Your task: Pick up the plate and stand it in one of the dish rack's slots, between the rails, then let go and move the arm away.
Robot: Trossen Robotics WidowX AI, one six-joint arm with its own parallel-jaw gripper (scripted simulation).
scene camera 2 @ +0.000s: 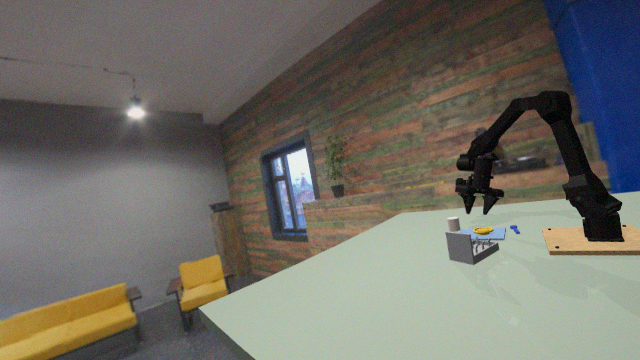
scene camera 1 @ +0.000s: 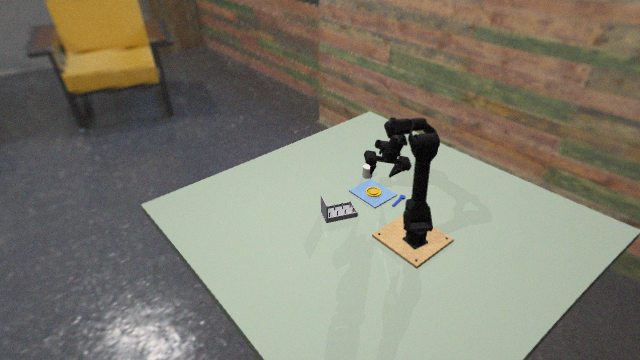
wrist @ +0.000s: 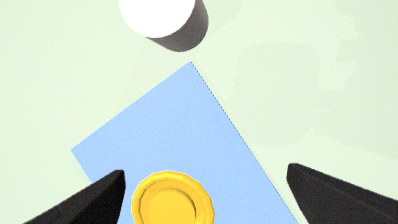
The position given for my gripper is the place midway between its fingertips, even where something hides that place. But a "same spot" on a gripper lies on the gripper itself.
Scene:
my gripper: scene camera 2; scene camera 1; wrist 208, 174
same spot on my gripper: [scene camera 1: 396, 169] = [scene camera 2: 491, 200]

